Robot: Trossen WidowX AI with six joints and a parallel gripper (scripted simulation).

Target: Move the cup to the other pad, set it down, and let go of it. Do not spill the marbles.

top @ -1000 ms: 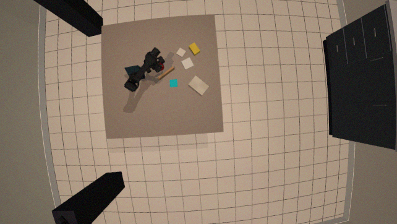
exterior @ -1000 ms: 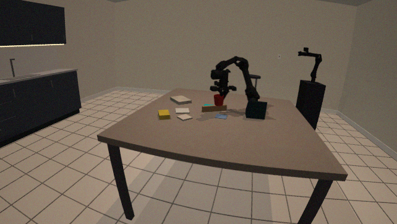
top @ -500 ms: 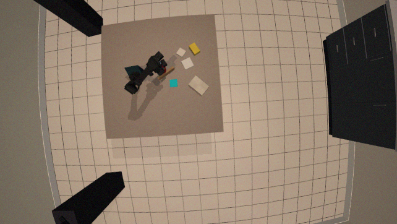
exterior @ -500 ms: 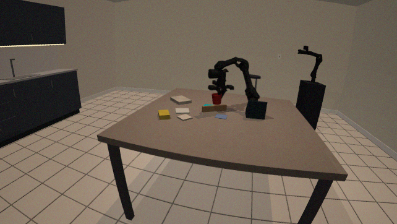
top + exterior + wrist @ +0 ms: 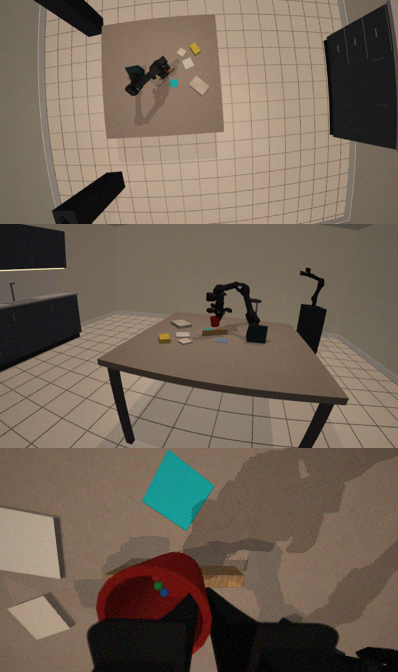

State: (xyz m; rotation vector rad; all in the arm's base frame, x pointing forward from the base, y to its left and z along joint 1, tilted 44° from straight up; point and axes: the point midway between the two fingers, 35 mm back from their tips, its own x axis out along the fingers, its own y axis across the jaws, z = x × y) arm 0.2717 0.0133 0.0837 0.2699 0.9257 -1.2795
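Now: the teal pad 110 mm below my gripper tip, 80 mm to the right of it and 80 mm ahead of it. Round my gripper tip: wooden block (90 mm below, 30 mm to the left, 20 mm ahead); red cup (30 mm ahead, 10 mm to the left); white slab (340 mm ahead, 140 mm to the right, 90 mm below).
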